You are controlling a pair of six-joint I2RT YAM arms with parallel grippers.
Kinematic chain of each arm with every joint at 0, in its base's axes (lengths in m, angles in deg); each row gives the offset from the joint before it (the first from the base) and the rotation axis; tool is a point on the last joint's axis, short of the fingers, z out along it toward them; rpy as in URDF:
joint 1: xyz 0 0 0.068 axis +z
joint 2: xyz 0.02 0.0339 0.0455 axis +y
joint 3: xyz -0.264 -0.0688 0 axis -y
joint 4: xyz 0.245 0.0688 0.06 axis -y
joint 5: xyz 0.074 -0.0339 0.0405 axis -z
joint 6: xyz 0.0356 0 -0.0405 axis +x
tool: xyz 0 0 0 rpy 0 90 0
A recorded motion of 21 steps. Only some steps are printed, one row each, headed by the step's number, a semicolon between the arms.
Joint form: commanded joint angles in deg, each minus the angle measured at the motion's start. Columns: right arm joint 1, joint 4, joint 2, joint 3, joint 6, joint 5; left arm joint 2, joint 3, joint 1, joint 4, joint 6, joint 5.
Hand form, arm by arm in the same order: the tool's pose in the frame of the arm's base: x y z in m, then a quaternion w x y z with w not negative. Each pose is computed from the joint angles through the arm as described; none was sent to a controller.
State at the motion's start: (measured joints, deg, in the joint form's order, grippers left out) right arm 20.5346 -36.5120 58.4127 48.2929 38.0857 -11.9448; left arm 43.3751 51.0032 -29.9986 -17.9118 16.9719 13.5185
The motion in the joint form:
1: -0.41 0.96 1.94 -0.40 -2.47 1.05; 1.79 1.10 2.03 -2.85 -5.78 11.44
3: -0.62 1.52 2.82 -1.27 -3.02 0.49; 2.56 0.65 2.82 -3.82 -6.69 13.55
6: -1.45 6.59 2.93 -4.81 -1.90 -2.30; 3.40 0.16 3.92 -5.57 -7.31 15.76
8: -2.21 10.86 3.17 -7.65 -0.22 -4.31; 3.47 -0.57 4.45 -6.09 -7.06 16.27
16: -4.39 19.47 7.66 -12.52 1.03 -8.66; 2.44 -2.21 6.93 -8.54 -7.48 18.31
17: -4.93 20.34 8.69 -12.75 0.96 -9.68; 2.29 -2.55 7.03 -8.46 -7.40 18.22
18: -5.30 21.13 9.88 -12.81 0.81 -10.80; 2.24 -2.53 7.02 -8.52 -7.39 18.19
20: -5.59 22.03 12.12 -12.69 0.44 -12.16; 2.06 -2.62 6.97 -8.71 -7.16 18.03
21: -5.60 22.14 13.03 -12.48 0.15 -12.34; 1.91 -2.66 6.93 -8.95 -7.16 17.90
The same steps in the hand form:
1: 0.1991 0.0801 0.2677 0.27385 0.09156 0.92551 0.24507; 0.1458 -0.0944 0.3645 0.57105 0.38312 0.67936 -0.25612
3: 0.2010 0.0803 0.2605 0.26448 0.08847 0.92905 0.24307; 0.1490 -0.0947 0.3582 0.55120 0.38271 0.69018 -0.27084
6: 0.2031 0.0795 0.2468 0.26295 0.09348 0.92205 0.26823; 0.1524 -0.0940 0.3501 0.52606 0.38137 0.70514 -0.28389
8: 0.2047 0.0783 0.2356 0.26110 0.10456 0.91531 0.28828; 0.1534 -0.0929 0.3447 0.51760 0.38139 0.71126 -0.28413
16: 0.2150 0.0753 0.2041 0.23979 0.11874 0.91109 0.31356; 0.1520 -0.0851 0.3339 0.49667 0.36978 0.72971 -0.29001
17: 0.2175 0.0744 0.2003 0.23431 0.11988 0.91082 0.31802; 0.1518 -0.0847 0.3325 0.49653 0.36924 0.73061 -0.28867
18: 0.2202 0.0742 0.1968 0.22768 0.11890 0.91081 0.32319; 0.1516 -0.0846 0.3326 0.49666 0.36926 0.73059 -0.28846
20: 0.2248 0.0750 0.1904 0.21483 0.11653 0.91270 0.32750; 0.1509 -0.0844 0.3322 0.49674 0.37037 0.73070 -0.28664
21: 0.2267 0.0756 0.1883 0.21055 0.11506 0.91428 0.32639; 0.1502 -0.0842 0.3320 0.49598 0.37004 0.73163 -0.28598

